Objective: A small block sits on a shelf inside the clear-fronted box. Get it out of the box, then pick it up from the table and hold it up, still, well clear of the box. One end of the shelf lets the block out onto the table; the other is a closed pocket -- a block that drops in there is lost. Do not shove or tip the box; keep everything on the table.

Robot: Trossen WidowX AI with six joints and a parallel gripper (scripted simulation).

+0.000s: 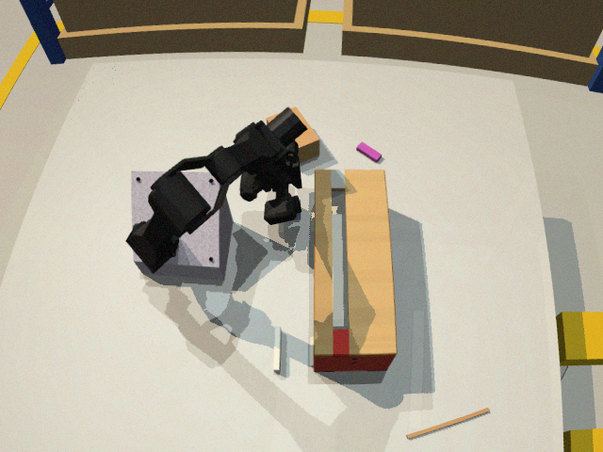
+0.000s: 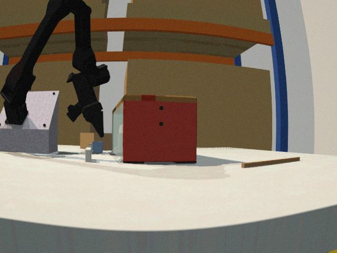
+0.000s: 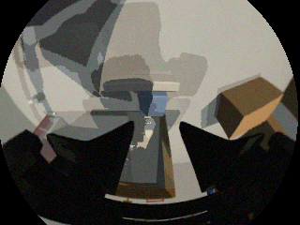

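Right now the blue block is 3 cm below my gripper tip, 1 cm to the right of it and 1 cm behind it. Round my gripper tip: box: 16 cm to the right, 9 cm ahead, 2 cm above; then thin wooden stick: 43 cm to the right, 36 cm ahead, 4 cm below.
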